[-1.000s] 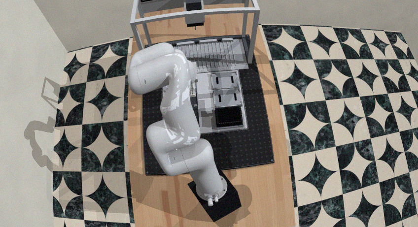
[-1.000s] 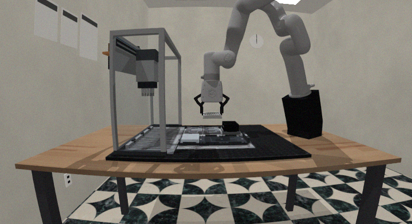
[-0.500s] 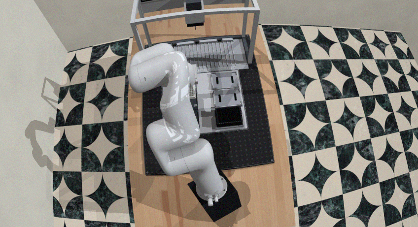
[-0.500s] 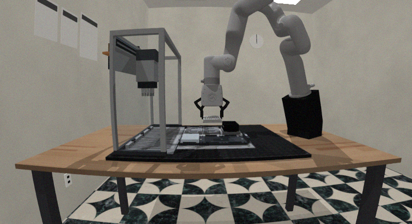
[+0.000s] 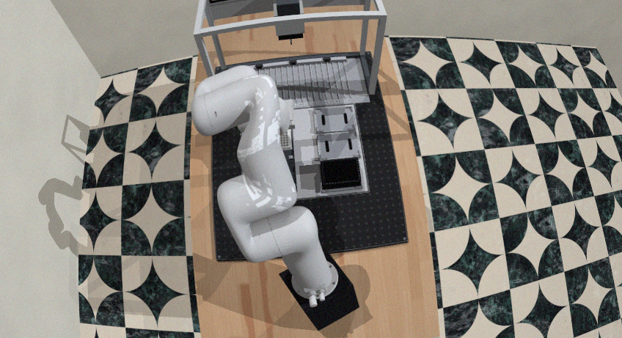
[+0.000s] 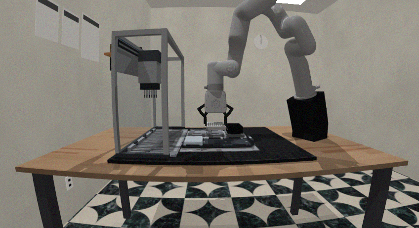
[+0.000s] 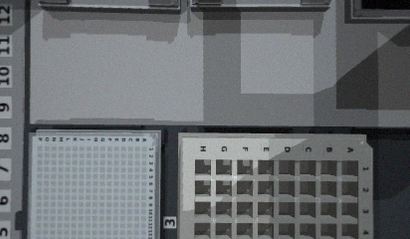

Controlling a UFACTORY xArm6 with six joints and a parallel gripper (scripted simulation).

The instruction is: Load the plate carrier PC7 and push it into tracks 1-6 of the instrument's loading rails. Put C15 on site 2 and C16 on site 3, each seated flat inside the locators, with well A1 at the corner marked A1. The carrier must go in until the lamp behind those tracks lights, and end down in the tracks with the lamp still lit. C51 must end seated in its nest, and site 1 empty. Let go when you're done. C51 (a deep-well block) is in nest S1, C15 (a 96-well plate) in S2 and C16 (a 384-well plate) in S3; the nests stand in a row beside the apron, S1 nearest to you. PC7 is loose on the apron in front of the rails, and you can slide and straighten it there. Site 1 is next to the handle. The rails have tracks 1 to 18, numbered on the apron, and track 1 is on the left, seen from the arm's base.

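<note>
Right now the plate carrier PC7 is 1 cm behind my hand and 8 cm below it. Round my hand: grey apron (2 cm behind, 9 cm to the right, 10 cm below); then nest S2 (2 cm behind, 22 cm to the right, 9 cm below); then 96-well plate C15 (1 cm below).
</note>
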